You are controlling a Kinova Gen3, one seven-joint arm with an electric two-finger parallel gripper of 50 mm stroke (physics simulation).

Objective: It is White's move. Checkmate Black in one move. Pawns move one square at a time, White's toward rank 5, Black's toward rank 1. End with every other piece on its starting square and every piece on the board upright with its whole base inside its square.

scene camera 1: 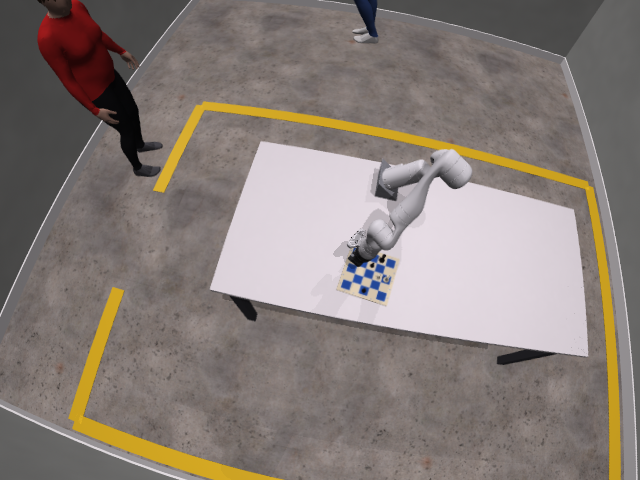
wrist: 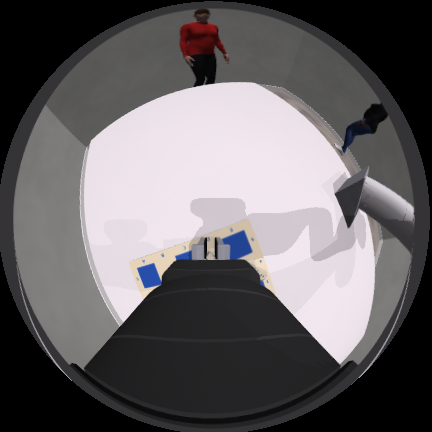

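Pixels of known places: gripper, fingertip midpoint: [scene camera 1: 351, 258] [wrist: 210, 244]; arm's base, origin of the base link: [scene camera 1: 387, 180] [wrist: 362, 192].
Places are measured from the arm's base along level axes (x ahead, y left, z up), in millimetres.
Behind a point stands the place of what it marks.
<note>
The chessboard [scene camera 1: 339, 287] @[x 525, y -132, z -63 mm] [wrist: 135, 267] @[x 526, y -129, z -62 mm] has blue and cream squares and a lettered border. My gripper [scene camera 1: 355, 262] @[x 391, y -107, z -53 mm] [wrist: 210, 244] @[x 391, y -107, z -53 mm] is low over the board's edge rows, near the border letter D in the wrist view. It is shut on a pale chess piece [wrist: 210, 256] @[x 397, y -94, z -23 mm], whose type is too hidden to tell. Another pale piece [wrist: 261, 273] @[x 358, y -50, z -5 mm] shows beside the gripper body. In the scene view, a tall black piece [scene camera 1: 382, 257] @[x 376, y 20, z -19 mm], a smaller black piece [scene camera 1: 371, 264] @[x 402, y -17, z -54 mm], a black piece [scene camera 1: 363, 290] @[x 522, y -34, z -50 mm], a small pale piece [scene camera 1: 377, 277] @[x 454, y 16, z -54 mm] and a larger pale piece [scene camera 1: 386, 279] @[x 459, y 53, z -44 mm] stand on the board.
The white table [scene camera 1: 465, 279] @[x 385, y 416, z -68 mm] [wrist: 200, 150] @[x 323, y -273, z -68 mm] carries the board and the arm's base [scene camera 1: 385, 188] @[x 52, y -8, z 6 mm] [wrist: 351, 197] @[x 59, y -16, z -19 mm]. The arm reaches over the board and hides part of it. A person in red [scene camera 1: 82, 56] [wrist: 201, 37] and a person in blue trousers [scene camera 1: 367, 15] [wrist: 356, 131] stand away from the table.
</note>
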